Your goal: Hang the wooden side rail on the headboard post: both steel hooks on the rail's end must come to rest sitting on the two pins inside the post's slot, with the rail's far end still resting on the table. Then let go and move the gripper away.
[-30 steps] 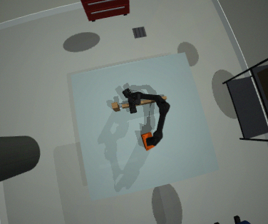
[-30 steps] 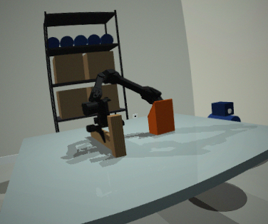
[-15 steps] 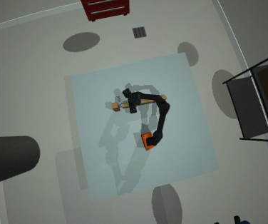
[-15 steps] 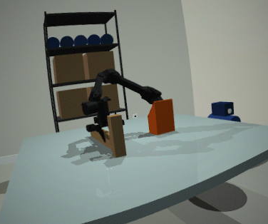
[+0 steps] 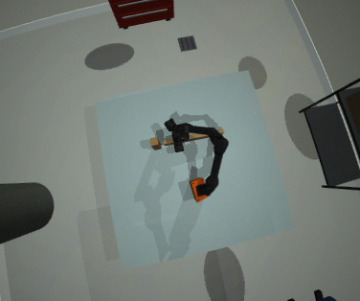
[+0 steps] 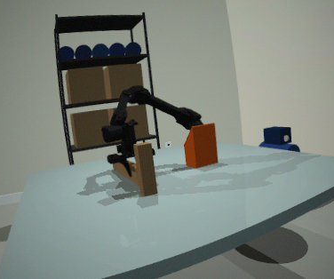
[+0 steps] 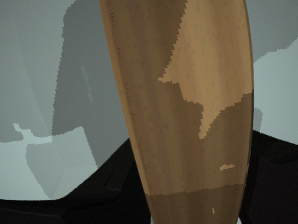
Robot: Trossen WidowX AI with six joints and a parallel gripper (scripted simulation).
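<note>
Now: gripper tip 15 cm to the right of the wooden headboard post and 5 cm below it.
</note>
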